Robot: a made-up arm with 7 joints.
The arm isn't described. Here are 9 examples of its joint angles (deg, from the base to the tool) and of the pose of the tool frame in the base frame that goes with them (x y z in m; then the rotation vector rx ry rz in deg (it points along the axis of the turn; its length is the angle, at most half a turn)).
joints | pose
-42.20 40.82 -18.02 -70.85 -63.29 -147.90 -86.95 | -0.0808 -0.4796 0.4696 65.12 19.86 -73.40
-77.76 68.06 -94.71 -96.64 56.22 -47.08 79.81 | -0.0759 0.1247 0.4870 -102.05 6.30 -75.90
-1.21 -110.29 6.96 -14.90 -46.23 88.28 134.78 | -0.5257 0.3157 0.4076 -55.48 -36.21 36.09
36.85 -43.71 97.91 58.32 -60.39 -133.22 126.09 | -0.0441 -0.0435 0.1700 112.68 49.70 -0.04
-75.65 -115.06 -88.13 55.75 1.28 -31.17 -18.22 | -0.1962 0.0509 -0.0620 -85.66 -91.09 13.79
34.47 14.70 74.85 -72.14 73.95 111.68 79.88 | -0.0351 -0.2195 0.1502 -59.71 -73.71 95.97
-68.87 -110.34 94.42 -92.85 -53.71 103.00 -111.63 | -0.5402 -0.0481 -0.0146 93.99 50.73 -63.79
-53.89 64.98 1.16 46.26 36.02 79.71 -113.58 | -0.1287 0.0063 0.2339 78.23 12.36 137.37
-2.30 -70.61 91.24 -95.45 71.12 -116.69 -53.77 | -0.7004 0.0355 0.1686 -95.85 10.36 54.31
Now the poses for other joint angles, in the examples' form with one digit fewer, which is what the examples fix.
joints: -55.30 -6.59 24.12 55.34 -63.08 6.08 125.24
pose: -0.111 0.054 0.489 -4.5 14.5 -37.2
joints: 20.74 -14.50 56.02 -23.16 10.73 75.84 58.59
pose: -0.121 -0.179 0.288 -49.1 -109.4 121.4
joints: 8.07 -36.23 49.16 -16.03 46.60 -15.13 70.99
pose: -0.189 0.051 0.290 109.0 -1.1 -85.7
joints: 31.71 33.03 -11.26 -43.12 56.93 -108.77 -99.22
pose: 0.307 0.105 0.047 108.1 133.4 -25.5
